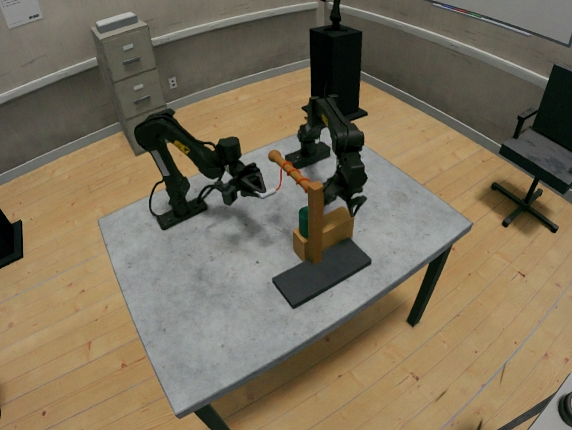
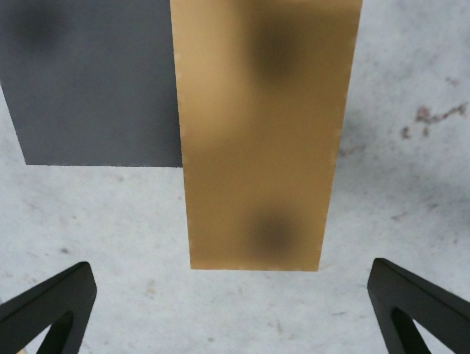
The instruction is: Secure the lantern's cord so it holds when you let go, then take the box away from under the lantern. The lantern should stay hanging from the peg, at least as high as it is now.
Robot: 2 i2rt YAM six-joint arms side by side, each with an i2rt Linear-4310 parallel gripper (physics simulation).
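Where they show: left gripper, fingertip midpoint: (image 1: 343, 208) (image 2: 232, 273); right gripper, fingertip midpoint: (image 1: 265, 195); left arm's base at its link origin: (image 1: 308, 153); right arm's base at its link origin: (image 1: 182, 213).
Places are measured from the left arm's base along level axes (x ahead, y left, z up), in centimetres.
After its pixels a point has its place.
The green lantern (image 1: 304, 222) @(x 44.7, y -31.5, z 13.4 cm) is at the box's left part, behind the wooden post (image 1: 315, 225) @(x 50.2, y -31.4, z 16.7 cm). The tan box (image 1: 339, 226) @(x 46.3, y -19.2, z 5.9 cm) (image 2: 260, 150) @(x 43.0, y -19.3, z 6.7 cm) lies beneath it, beside the dark base (image 1: 325, 274) @(x 55.3, y -31.0, z -0.8 cm) (image 2: 95, 100) @(x 53.2, y -19.9, z -0.8 cm). The red cord (image 1: 281, 176) @(x 34.2, y -32.3, z 24.2 cm) is wrapped around the wooden peg (image 1: 276, 158) @(x 29.8, y -31.2, z 27.7 cm) and runs down to a white end piece (image 1: 269, 193) @(x 36.0, y -37.7, z 21.6 cm). My right gripper (image 1: 261, 193) @(x 35.6, y -38.9, z 21.3 cm) is shut on that white end piece, left of the peg. My left gripper (image 1: 356, 206) (image 2: 232, 273) @(x 44.0, y -16.2, z 10.4 cm) is open above the box's right end, its fingers on either side of it. The lantern's underside contact is hidden.
The post rises from the dark base and carries the peg, which points to the upper left between my two arms. The grey table (image 1: 200, 320) @(x 47.8, y -70.8, z -3.2 cm) has its near edge beyond the base. A filing cabinet (image 1: 132, 75) and a chair (image 1: 540, 150) stand on the floor.
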